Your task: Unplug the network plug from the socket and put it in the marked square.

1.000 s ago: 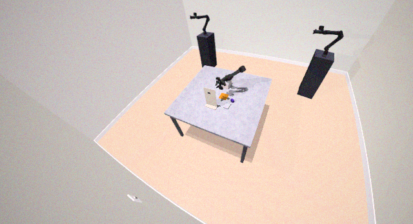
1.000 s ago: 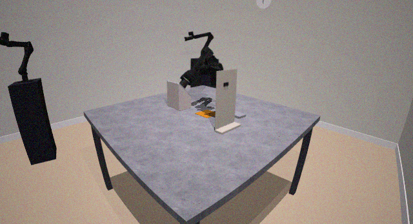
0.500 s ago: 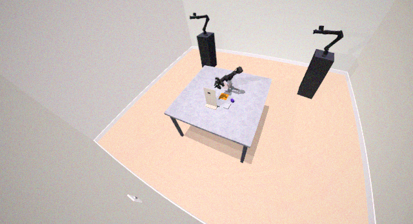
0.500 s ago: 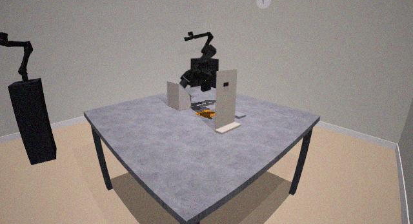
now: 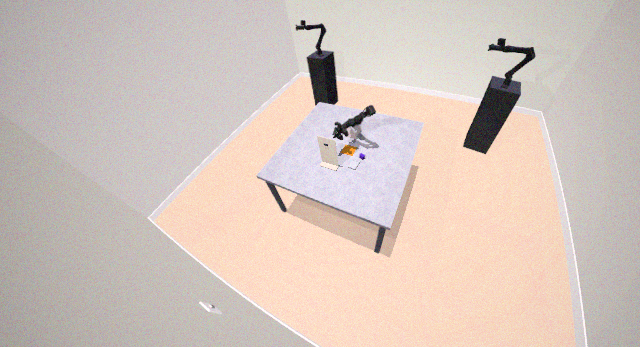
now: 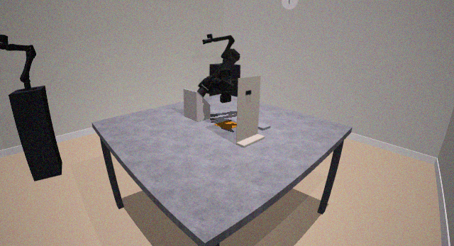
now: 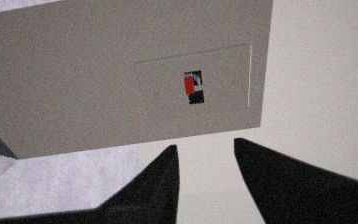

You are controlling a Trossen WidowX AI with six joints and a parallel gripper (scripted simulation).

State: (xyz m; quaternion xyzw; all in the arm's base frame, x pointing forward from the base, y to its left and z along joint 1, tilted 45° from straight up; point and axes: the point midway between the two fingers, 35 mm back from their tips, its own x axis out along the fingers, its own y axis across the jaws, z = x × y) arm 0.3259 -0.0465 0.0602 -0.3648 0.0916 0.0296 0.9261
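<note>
The network plug is 100 mm ahead of my gripper tip and 10 mm to the left of it. Round my gripper tip: flat pale plate 250 mm below, 210 mm to the left, 10 mm ahead; then upright beige panel 120 mm ahead, 100 mm below, 10 mm to the left; then orange marked square 250 mm below, 130 mm behind, 70 mm to the left.
</note>
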